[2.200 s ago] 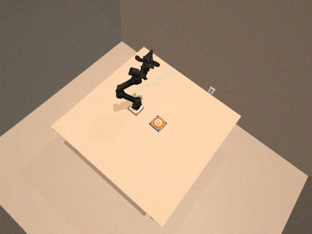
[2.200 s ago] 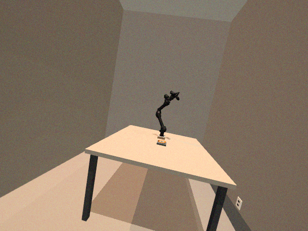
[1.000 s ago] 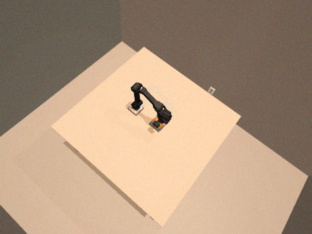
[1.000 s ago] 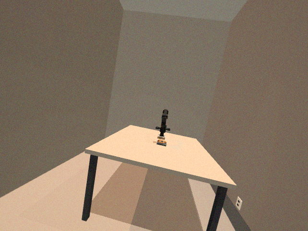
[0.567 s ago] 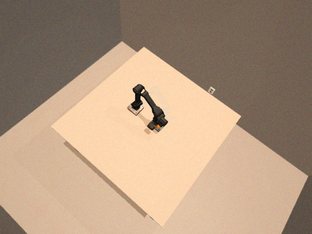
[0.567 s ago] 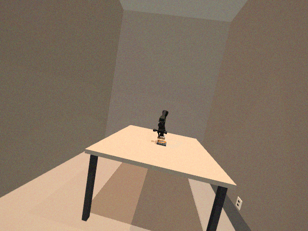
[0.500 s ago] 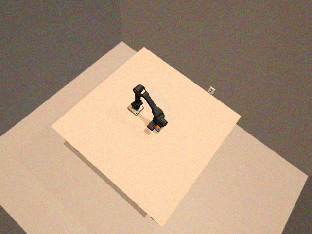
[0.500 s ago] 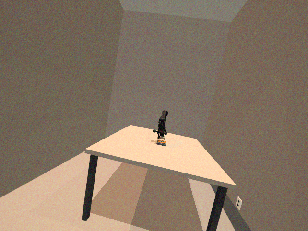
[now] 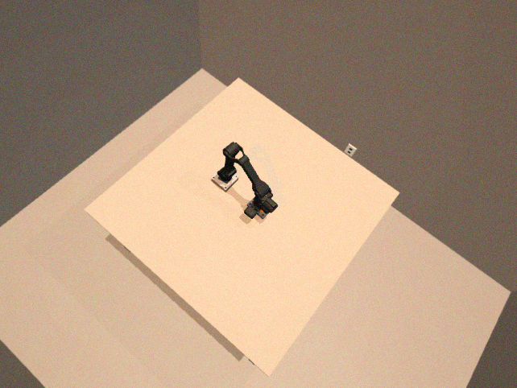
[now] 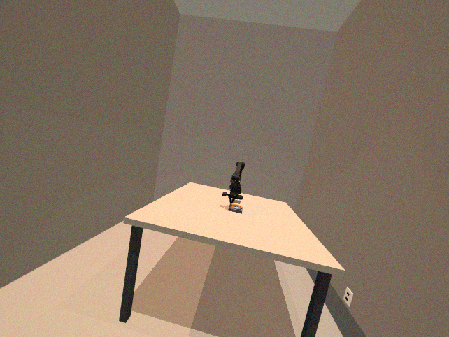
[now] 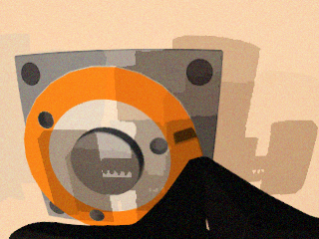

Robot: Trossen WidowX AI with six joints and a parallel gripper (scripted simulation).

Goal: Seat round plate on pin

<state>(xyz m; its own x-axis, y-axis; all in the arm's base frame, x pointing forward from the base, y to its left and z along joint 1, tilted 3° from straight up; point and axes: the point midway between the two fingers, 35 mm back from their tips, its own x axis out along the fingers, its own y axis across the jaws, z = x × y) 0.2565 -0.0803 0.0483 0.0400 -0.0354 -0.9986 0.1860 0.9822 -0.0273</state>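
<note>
The square grey base is 50 mm to the left of my gripper tip, 20 mm below it and 10 mm ahead of it.
</note>
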